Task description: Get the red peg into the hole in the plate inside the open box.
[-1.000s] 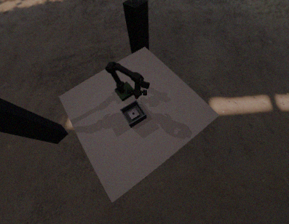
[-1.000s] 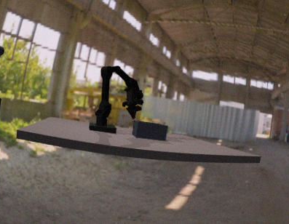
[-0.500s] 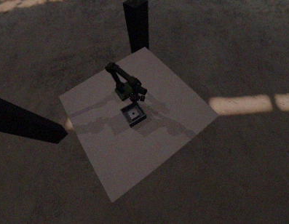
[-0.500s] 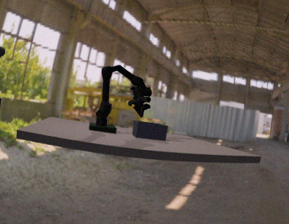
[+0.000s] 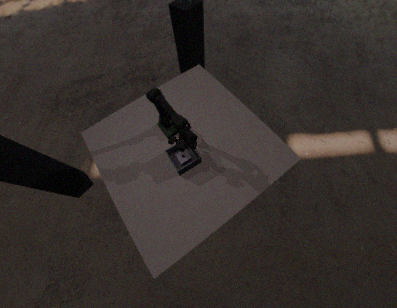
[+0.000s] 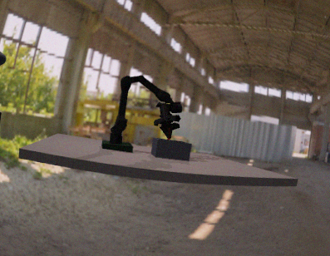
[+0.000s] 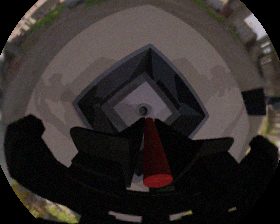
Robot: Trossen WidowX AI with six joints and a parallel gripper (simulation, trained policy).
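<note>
Right now the red peg is 10 mm to the left of my gripper tip and 30 mm above it. Round my gripper tip: plate (10 mm ahead, 10 mm to the right, 60 mm below); then dark box (10 mm ahead, 10 mm to the right, 80 mm below).
</note>
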